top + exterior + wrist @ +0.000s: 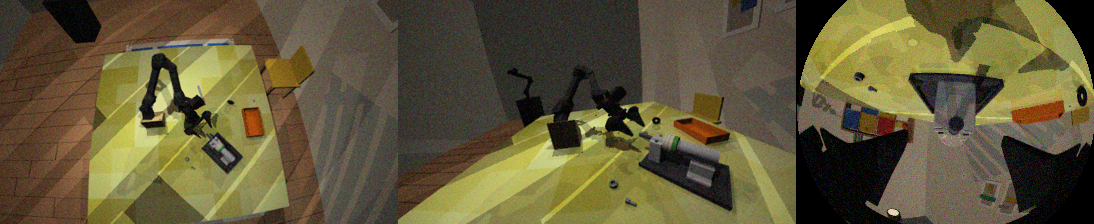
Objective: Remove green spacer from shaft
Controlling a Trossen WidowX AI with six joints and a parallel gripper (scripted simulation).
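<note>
Now: the green spacer 9 cm ahead of my gripper tip, 9 cm to the right of it and 1 cm below it. From my gripper tip the other things lie so: orange tray: 33 cm ahead, 10 cm to the left, 8 cm below; then black ring: 18 cm ahead, 24 cm to the left, 7 cm below.
</note>
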